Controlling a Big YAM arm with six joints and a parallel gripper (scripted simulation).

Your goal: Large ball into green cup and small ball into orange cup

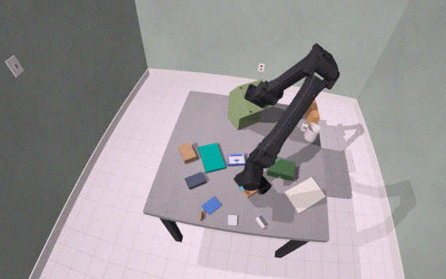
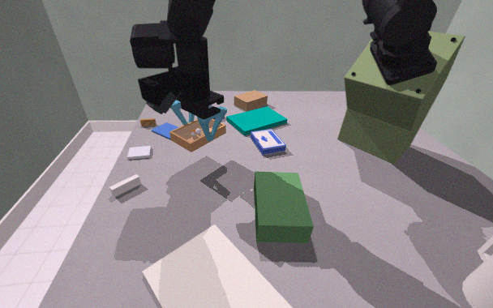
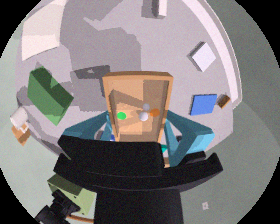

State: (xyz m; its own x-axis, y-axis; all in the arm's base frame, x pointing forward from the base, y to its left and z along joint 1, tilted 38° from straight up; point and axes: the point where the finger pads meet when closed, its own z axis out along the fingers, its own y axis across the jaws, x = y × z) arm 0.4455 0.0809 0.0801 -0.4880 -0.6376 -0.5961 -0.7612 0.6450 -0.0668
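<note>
Now: the wooden puzzle 1 cm below my hand. From my hand the other things lie so: teal slab 23 cm to the right, 12 cm behind, 7 cm below; then green block 19 cm behind, 14 cm to the left, 6 cm below; then blue tile 13 cm ahead, 12 cm to the right, 8 cm below.
</note>
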